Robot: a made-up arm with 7 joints. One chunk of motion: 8 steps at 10 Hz.
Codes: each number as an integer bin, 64 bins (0 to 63) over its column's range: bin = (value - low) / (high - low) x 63, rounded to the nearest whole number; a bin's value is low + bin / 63 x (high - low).
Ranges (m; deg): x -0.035..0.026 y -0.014..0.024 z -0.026..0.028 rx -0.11..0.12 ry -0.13..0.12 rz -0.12..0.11
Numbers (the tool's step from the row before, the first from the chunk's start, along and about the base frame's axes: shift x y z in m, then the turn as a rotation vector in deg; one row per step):
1: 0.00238 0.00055 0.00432 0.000 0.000 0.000
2: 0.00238 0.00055 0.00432 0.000 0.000 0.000
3: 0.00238 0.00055 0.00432 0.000 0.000 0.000
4: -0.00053 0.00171 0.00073 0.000 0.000 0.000
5: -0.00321 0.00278 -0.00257 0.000 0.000 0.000
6: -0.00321 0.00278 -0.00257 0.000 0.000 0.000
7: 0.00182 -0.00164 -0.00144 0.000 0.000 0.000
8: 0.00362 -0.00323 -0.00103 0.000 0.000 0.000
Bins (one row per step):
1: 39 24 35 30 33 33
2: 39 24 35 30 33 33
3: 39 24 35 30 33 33
4: 36 26 31 30 33 33
5: 33 28 27 30 33 33
6: 33 28 27 30 33 33
7: 38 20 29 30 33 33
8: 40 18 29 30 33 33

